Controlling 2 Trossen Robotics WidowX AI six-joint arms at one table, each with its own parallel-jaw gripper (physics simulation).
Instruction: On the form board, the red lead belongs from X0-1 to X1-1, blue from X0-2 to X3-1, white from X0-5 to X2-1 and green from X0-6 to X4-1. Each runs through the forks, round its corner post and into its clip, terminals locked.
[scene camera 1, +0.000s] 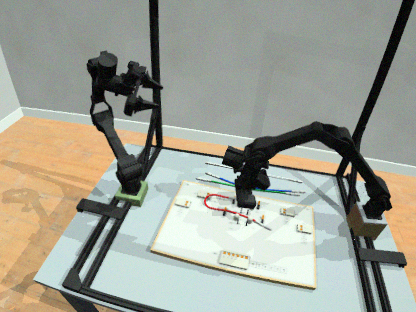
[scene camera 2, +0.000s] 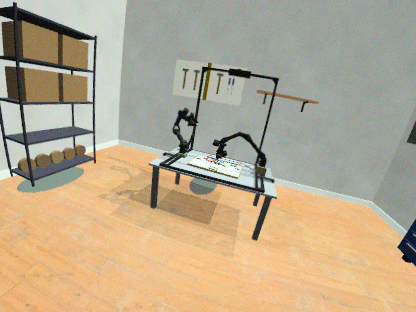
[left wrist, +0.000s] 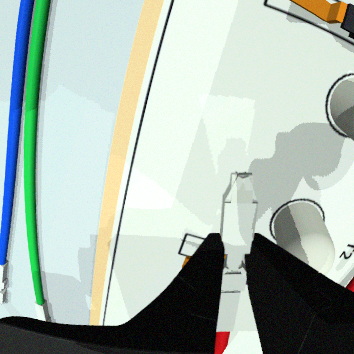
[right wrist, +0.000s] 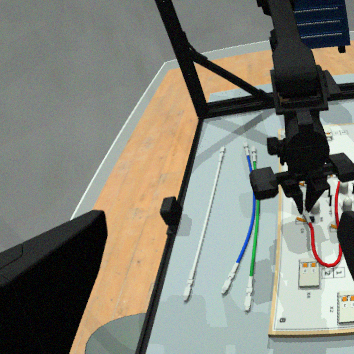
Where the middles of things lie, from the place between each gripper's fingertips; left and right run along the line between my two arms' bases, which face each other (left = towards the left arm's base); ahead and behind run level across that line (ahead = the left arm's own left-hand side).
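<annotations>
From my left hand: form board (scene camera 1: 197, 235), 2 cm to the left, 12 cm ahead, 2 cm below. Green lead (left wrist: 39, 24), 4 cm to the left, 10 cm behind, 2 cm below. Blue lead (left wrist: 23, 22), 7 cm to the left, 12 cm behind, 2 cm below. By its middle, blue lead nearer to my left hand than to my right hand.
From my right hand: form board, 32 cm to the left, 18 cm ahead, 37 cm below. Green lead, 34 cm to the left, 4 cm behind, 38 cm below. Blue lead, 37 cm to the left, 7 cm behind, 38 cm below.
</annotations>
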